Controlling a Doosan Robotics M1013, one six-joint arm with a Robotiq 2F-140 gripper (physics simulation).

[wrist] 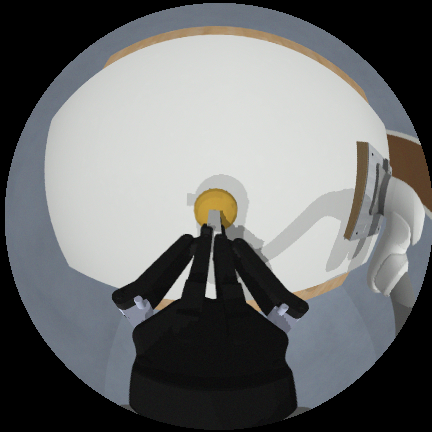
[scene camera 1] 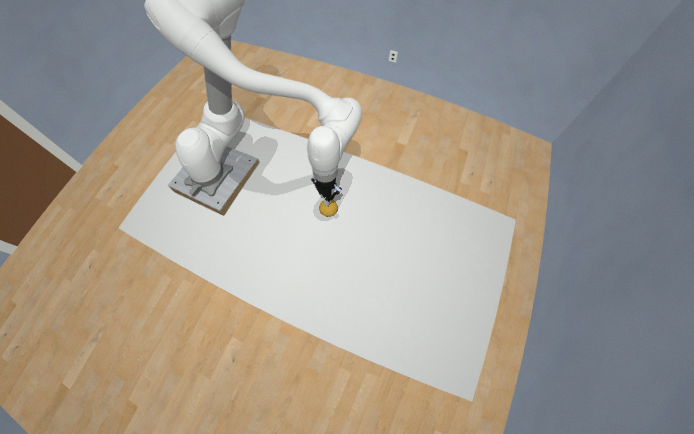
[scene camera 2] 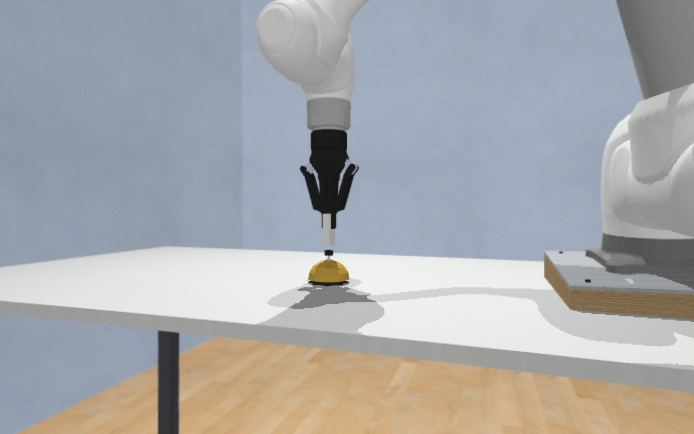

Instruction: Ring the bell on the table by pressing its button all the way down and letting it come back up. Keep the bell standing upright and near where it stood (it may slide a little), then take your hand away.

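Places are measured from the arm's base along level axes (x ahead, y left, z up), in centimetres.
Pixels of known places: gripper, fingertip midpoint: [wrist: 212,217] [scene camera 1: 327,203] [scene camera 2: 328,245]; arm's base at its link origin: [wrist: 380,190] [scene camera 1: 208,176] [scene camera 2: 652,264].
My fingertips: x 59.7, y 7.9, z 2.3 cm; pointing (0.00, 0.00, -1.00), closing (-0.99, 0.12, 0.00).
Observation:
Ahead of a thing's pixels: the offset from my fingertips to its top centre. Level surfaces: height alone.
The bell, a golden dome on a thin dark base @[dx -0.4, dy +1.1, dz -1.0 cm] [scene camera 1: 328,208] [scene camera 2: 328,272] [wrist: 216,199], stands upright on the white table @[dz -7.6 cm] [scene camera 1: 399,286] [scene camera 2: 102,286] [wrist: 150,110]. Its black button @[dx -0.4, dy +1.1, dz -1.0 cm] [scene camera 2: 328,252] sits on a short stem at the top and stands up clear of the dome. My gripper [scene camera 1: 328,203] [scene camera 2: 328,243] [wrist: 212,217] is shut with its pale fingertips together and nothing between them. It points straight down over the bell. In the scene camera 2 view a small gap shows between the fingertips and the button. In the wrist view the fingertips hide the button.
The arm's base stands on a grey mounting plate with wooden sides [scene camera 1: 237,176] [scene camera 2: 614,299] [wrist: 360,190] on the same table. The arm reaches from there over the table. The shadows of arm and gripper fall around the bell.

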